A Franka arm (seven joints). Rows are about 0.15 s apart.
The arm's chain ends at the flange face. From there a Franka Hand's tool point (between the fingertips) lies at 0.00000 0.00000 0.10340 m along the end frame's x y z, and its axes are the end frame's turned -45 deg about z.
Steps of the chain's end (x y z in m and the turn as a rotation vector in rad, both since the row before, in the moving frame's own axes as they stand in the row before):
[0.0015, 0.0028, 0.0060, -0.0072, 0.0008, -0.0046]
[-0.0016, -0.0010, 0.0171, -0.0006, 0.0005, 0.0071]
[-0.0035, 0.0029, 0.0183, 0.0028, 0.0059, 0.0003]
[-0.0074, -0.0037, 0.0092, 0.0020, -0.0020, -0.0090]
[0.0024, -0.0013, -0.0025, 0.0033, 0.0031, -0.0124]
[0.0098, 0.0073, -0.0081, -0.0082, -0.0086, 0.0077]
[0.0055, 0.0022, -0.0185, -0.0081, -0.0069, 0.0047]
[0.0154, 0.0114, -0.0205, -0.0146, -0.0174, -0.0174]
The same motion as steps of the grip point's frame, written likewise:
[-0.0014, 0.0036, 0.0060, -0.0057, -0.0045, -0.0046]
[-0.0004, -0.0018, 0.0171, -0.0008, -0.0001, 0.0071]
[-0.0039, -0.0002, 0.0183, -0.0022, 0.0062, 0.0003]
[-0.0026, -0.0081, 0.0092, 0.0028, 0.0000, -0.0090]
[0.0031, 0.0008, -0.0025, 0.0001, 0.0045, -0.0124]
[0.0005, 0.0121, -0.0081, 0.0003, -0.0119, 0.0077]
[0.0012, 0.0055, -0.0185, -0.0008, -0.0106, 0.0047]
[0.0005, 0.0188, -0.0205, 0.0020, -0.0226, -0.0174]

